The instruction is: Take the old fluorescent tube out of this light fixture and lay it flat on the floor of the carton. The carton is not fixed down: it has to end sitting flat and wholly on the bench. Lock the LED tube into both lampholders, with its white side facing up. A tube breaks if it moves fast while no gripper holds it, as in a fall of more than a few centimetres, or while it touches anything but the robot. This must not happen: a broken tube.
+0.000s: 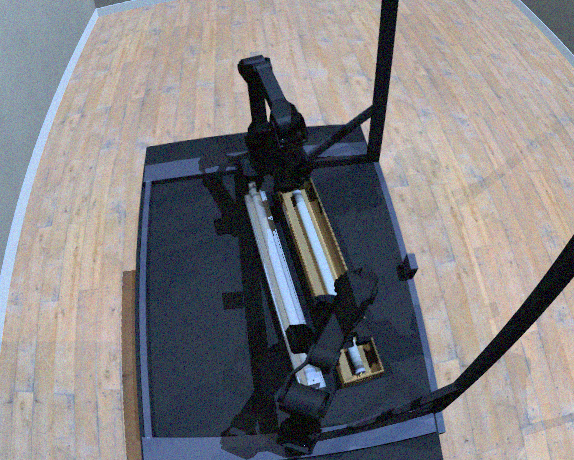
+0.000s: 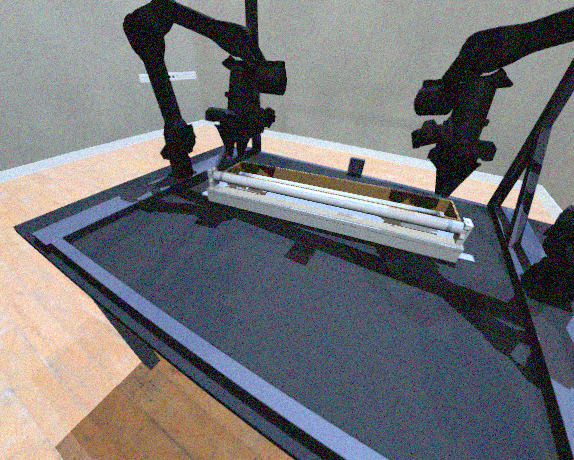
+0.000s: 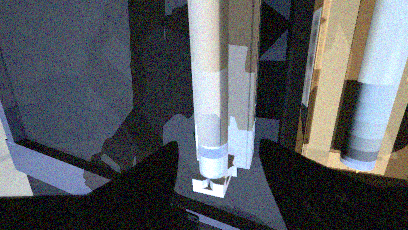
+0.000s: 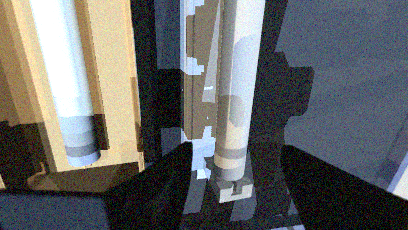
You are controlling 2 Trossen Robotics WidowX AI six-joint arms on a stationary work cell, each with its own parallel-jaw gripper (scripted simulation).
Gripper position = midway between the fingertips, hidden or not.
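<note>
Things seen: an LED tube (image 2: 442, 224), (image 1: 292, 316); a carton (image 1: 326, 237), (image 3: 337, 42), (image 4: 41, 163); an old fluorescent tube (image 1: 317, 250). Grippers seen: my left gripper (image 2: 440, 196), (image 1: 315, 351), (image 3: 218, 147); my right gripper (image 2: 235, 157).
</note>
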